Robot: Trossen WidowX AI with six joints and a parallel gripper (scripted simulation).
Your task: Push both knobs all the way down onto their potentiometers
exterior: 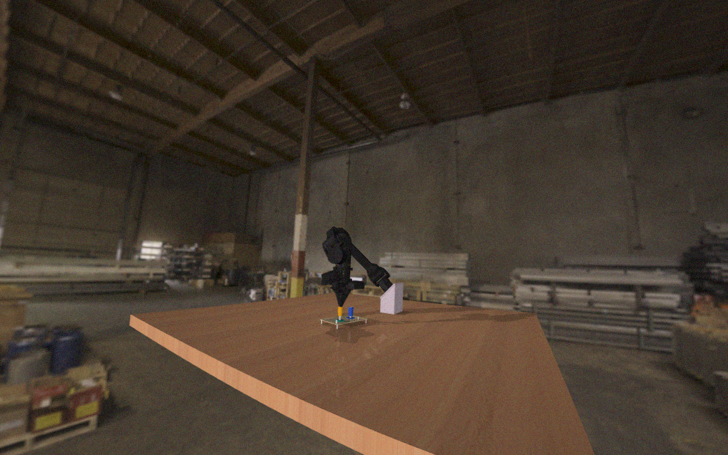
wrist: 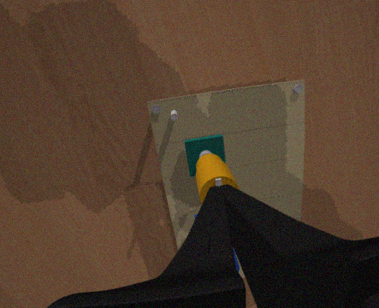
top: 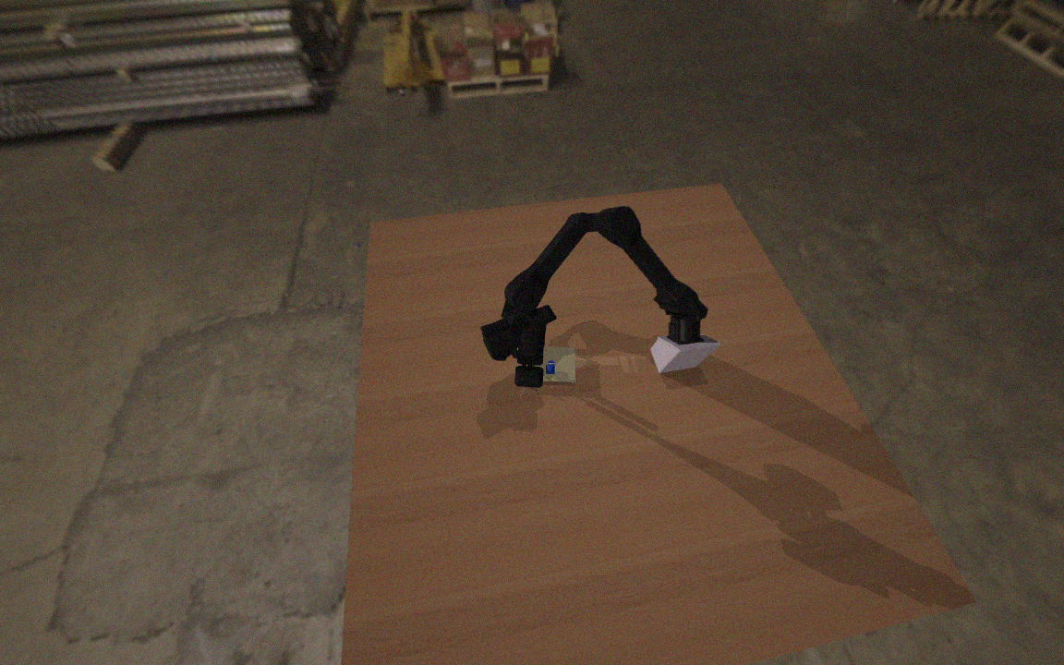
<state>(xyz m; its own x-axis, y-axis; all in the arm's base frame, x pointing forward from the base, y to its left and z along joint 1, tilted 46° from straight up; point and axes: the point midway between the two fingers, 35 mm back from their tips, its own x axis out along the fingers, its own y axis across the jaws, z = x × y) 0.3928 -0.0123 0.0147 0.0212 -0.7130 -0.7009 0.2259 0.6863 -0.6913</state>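
Right now my gripper tip is 1 cm above the orange knob. Round my gripper tip: blue knob (5 cm behind, 1 cm to the left, 2 cm below).
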